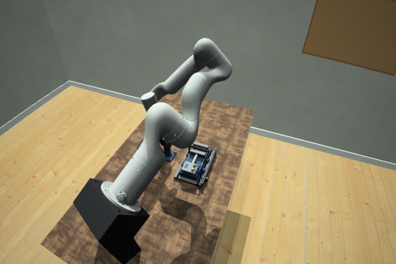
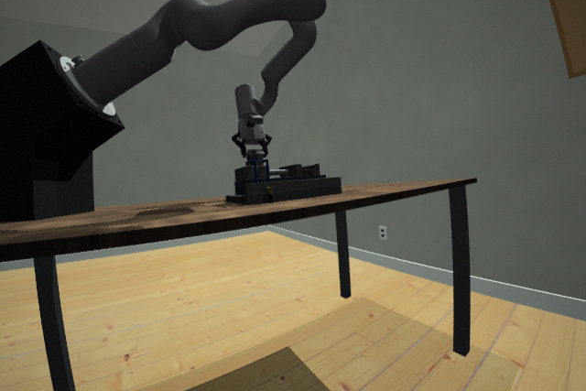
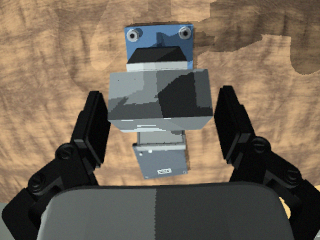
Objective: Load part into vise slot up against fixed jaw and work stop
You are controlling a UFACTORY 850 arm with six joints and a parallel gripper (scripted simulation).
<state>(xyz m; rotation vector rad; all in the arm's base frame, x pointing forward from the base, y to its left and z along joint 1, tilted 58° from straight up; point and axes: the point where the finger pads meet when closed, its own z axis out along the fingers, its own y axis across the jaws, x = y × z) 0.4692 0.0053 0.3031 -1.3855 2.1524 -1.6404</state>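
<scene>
Now: hand 1 cm to the left of the part and 2 cm above it. Round my hand: cylinder rod (12 cm behind, 17 cm to the right, 9 cm below); then work stop (2 cm behind, 17 cm to the right, 8 cm below); then V-block post (11 cm below).
</scene>
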